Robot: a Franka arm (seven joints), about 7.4 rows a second.
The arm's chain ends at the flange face. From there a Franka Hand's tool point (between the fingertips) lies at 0.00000 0.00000 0.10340 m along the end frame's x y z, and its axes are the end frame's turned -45 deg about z.
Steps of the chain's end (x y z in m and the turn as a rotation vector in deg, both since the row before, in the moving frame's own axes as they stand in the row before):
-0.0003 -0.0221 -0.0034 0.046 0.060 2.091
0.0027 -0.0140 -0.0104 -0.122 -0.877 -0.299
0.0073 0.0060 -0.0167 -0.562 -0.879 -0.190
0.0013 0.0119 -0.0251 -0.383 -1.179 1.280
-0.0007 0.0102 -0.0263 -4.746 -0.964 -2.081
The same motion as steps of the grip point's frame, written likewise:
0.0155 -0.0158 -0.0034 -0.010 0.075 2.091
0.0105 -0.0090 -0.0104 0.534 -0.706 -0.299
-0.0009 0.0090 -0.0167 0.224 -1.019 -0.190
-0.0095 0.0083 -0.0251 0.563 -1.105 1.280
-0.0149 0.0117 -0.0267 -2.674 -4.038 -2.081

